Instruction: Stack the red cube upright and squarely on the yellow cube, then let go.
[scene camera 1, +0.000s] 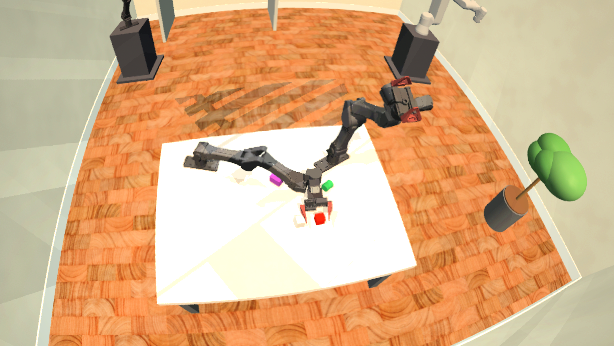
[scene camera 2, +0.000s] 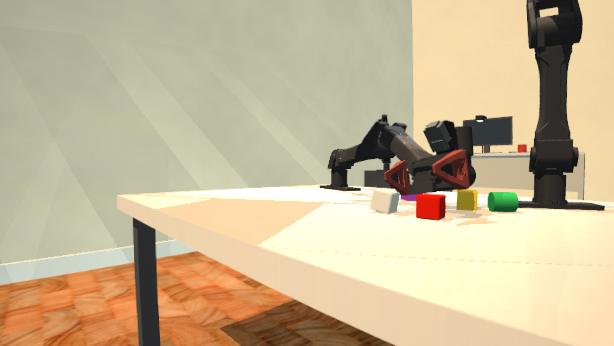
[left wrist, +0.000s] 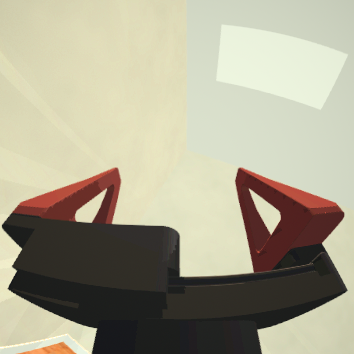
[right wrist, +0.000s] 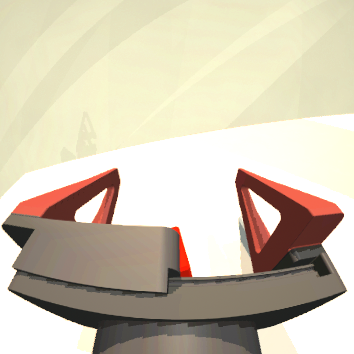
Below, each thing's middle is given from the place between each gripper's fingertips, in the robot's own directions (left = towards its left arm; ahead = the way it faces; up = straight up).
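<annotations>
Red cube (scene camera 2: 428, 206): 60 mm below my right hand, 40 mm behind it, 20 mm to the left of it. From my left hand, the cube: 760 mm below, 160 mm to the right. By its middle, the cube is nearer to my right hand than to my left hand.
</annotations>
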